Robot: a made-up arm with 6 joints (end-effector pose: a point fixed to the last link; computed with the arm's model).
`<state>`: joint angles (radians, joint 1 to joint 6).
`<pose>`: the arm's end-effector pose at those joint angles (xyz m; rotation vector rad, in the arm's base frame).
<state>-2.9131 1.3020 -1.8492 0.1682 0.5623 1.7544</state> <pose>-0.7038 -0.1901 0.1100 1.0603 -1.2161 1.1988</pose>
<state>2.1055 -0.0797 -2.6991 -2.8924 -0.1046 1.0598</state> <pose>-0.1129 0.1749 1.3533 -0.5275 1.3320 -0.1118</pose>
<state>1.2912 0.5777 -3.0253 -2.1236 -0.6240 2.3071</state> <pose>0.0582 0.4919 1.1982 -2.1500 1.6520 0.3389</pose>
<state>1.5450 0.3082 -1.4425 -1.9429 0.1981 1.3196</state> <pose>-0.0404 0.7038 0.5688 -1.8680 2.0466 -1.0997</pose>
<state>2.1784 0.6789 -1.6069 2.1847 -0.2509 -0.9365</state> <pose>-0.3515 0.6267 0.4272 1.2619 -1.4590 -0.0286</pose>
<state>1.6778 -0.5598 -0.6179 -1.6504 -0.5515 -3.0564</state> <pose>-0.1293 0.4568 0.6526 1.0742 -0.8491 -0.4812</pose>
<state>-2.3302 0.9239 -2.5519 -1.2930 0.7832 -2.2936</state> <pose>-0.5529 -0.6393 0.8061 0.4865 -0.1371 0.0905</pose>
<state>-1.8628 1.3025 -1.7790 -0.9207 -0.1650 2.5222</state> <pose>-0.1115 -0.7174 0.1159 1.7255 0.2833 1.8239</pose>
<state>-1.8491 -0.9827 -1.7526 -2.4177 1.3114 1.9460</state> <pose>0.0354 0.0219 1.3223 1.6083 -0.3407 -1.1938</pose>
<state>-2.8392 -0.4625 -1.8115 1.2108 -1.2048 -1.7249</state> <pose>-0.2422 -0.0284 1.2464 2.4723 -1.4789 -0.9938</pose>
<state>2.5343 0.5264 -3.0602 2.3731 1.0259 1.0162</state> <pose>-0.3387 0.2443 1.3233 0.6191 1.3711 0.4086</pose>
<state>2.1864 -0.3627 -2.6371 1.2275 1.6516 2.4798</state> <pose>0.0129 -0.0774 1.3861 0.5412 -0.0485 0.3129</pose>
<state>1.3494 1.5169 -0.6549 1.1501 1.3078 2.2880</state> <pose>-0.0257 -0.1372 0.0340 -3.0479 -0.3816 0.2147</pose>
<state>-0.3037 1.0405 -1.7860 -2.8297 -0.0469 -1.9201</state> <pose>0.7109 -0.2154 0.2289 -1.0648 -1.6695 -1.8654</pose>
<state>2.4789 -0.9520 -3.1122 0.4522 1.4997 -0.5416</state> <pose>0.5400 -0.4890 0.9831 -1.9180 0.4716 0.9122</pose>
